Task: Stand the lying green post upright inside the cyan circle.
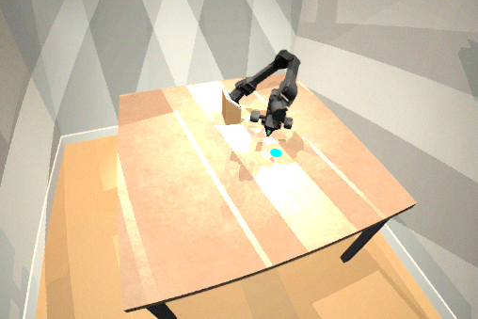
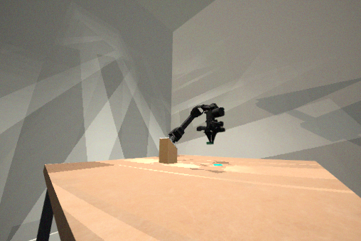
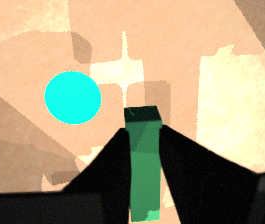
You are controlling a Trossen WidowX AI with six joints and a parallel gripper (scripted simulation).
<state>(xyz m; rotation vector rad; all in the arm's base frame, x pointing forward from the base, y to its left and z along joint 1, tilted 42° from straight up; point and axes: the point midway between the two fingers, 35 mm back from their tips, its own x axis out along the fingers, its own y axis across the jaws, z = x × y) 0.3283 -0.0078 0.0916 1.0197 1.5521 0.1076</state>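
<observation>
The cyan circle is 14 cm below my gripper tip and 6 cm to the left of it. The rest, counted from my gripper tip: green post: 2 cm behind, 1 cm to the left.
</observation>
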